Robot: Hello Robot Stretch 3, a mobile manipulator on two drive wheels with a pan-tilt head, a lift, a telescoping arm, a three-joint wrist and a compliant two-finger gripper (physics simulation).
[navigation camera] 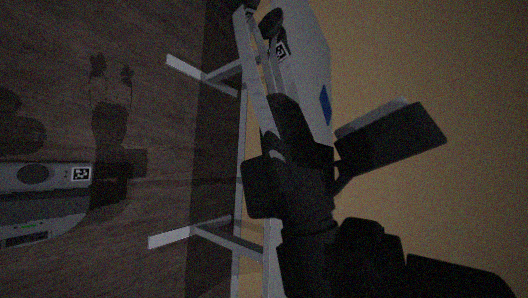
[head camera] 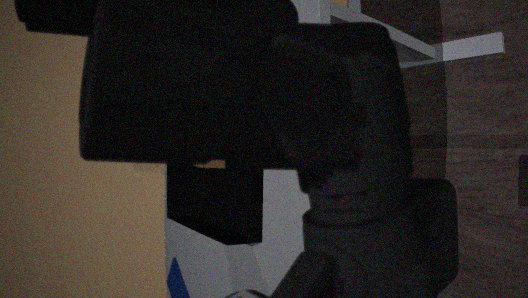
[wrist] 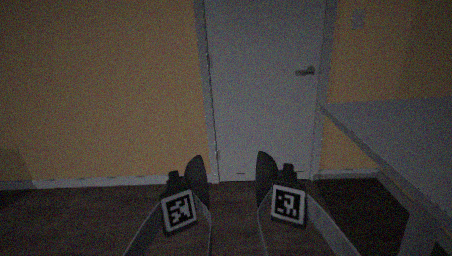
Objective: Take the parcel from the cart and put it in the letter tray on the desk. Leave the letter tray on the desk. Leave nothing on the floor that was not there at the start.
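Frame: origin at the robot's base, x back, y right, z up, level; metres.
Where they show: robot's base, origin of its link: (navigation camera: pixel 34 173).
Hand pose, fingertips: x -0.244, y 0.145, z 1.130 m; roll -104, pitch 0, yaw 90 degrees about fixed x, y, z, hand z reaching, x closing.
Note:
Each offset is from my fingertips to the top centre of the thing. Level surfaces: height alone.
The black letter tray @[dx +0.233, dy +0.633, dz -0.109 m] (head camera: pixel 215 205) (navigation camera: pixel 295 117) sits on the grey-white desk @[dz -0.179 m] (head camera: pixel 282 210) (navigation camera: pixel 310 40) (wrist: pixel 410 135), partly hidden by my wrist. A thin orange-brown sliver of the parcel @[dx +0.264, dy +0.631, dz -0.127 m] (head camera: pixel 215 164) shows inside the tray in the head camera view; the rest is hidden behind my wrist. My gripper (navigation camera: pixel 260 14) (wrist: pixel 230 171) is partly open and empty, with door and floor showing between its fingers. It points along the desk, away from the tray, and the desk edge lies to its right in the wrist view. The cart does not show.
A flat blue object @[dx -0.171, dy +0.926, dz -0.171 m] (head camera: pixel 177 282) (navigation camera: pixel 325 105) lies on the desk near the orange wall (navigation camera: pixel 425 65). The desk's white legs (navigation camera: pixel 170 239) stand on the dark wood floor. My base (navigation camera: pixel 40 200) is at the left of the navigation view. A grey door (wrist: pixel 260 90) is ahead of the gripper.

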